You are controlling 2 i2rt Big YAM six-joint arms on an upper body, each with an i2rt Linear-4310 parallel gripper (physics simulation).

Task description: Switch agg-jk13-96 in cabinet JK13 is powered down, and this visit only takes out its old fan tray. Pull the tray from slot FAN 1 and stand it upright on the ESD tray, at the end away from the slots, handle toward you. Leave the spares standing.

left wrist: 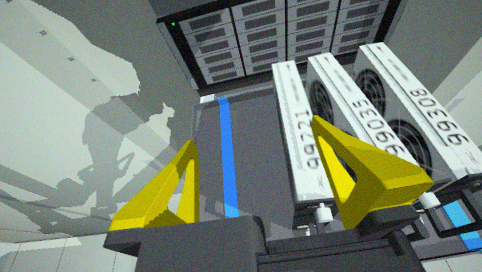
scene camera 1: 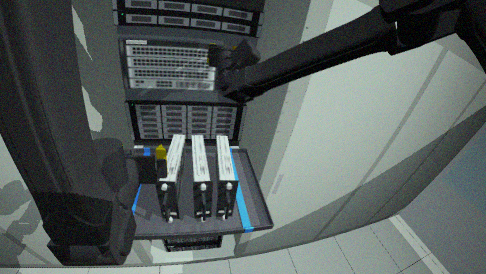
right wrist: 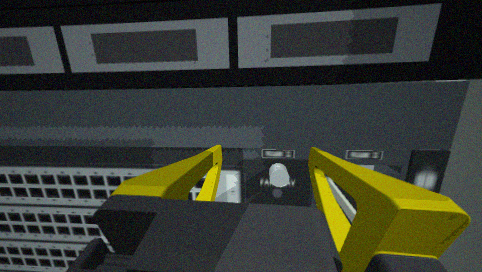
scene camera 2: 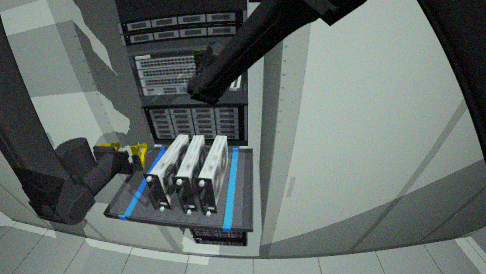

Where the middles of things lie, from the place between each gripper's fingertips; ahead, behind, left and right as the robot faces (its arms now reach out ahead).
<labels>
My right gripper is now 240 mm past the shelf strip (left wrist: 230,192), 290 mm to the right of it and 440 mm above it.
Now: left hand 230 mm above the shelf strip, 80 mm to the right of it and 70 mm short of it.
</labels>
